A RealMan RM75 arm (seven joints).
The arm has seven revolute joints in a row. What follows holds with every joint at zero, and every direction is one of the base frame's.
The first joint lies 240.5 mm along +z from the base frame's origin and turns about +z.
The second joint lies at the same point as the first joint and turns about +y.
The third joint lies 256 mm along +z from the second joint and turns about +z.
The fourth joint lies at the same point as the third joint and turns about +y.
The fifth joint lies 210 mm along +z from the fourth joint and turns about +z.
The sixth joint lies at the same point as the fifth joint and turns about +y.
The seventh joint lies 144 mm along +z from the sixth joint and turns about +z.
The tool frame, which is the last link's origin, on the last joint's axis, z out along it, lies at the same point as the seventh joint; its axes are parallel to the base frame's.
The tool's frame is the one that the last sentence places.
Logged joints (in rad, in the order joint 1, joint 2, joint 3, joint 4, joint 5, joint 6, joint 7), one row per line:
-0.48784, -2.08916, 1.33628, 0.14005, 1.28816, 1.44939, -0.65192
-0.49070, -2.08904, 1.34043, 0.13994, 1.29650, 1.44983, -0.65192
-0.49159, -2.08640, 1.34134, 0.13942, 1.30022, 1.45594, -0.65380
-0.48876, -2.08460, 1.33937, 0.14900, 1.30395, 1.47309, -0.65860
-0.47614, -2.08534, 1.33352, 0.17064, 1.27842, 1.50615, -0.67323
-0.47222, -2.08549, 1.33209, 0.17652, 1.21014, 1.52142, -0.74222
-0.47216, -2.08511, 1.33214, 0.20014, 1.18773, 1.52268, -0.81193
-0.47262, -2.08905, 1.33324, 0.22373, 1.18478, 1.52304, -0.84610
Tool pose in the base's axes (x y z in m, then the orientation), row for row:
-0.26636, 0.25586, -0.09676, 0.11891, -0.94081, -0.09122, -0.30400
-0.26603, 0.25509, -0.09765, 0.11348, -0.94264, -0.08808, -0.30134
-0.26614, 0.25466, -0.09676, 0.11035, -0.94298, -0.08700, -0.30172
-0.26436, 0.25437, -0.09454, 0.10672, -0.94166, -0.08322, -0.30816
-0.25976, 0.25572, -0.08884, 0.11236, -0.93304, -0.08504, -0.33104
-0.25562, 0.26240, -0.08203, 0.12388, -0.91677, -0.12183, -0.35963
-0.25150, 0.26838, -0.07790, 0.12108, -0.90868, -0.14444, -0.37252
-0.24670, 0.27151, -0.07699, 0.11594, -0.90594, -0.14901, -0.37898
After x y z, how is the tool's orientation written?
As a quaternion, w x y z.
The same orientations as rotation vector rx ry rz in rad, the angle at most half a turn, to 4 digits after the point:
-2.7509, -0.2667, -0.8889
-2.7648, -0.2583, -0.8839
-2.7709, -0.2556, -0.8866
-2.7728, -0.2450, -0.9074
-2.7384, -0.2496, -0.9716
-2.6730, -0.3552, -1.0486
-2.6536, -0.4218, -1.0879
-2.6534, -0.4364, -1.1100

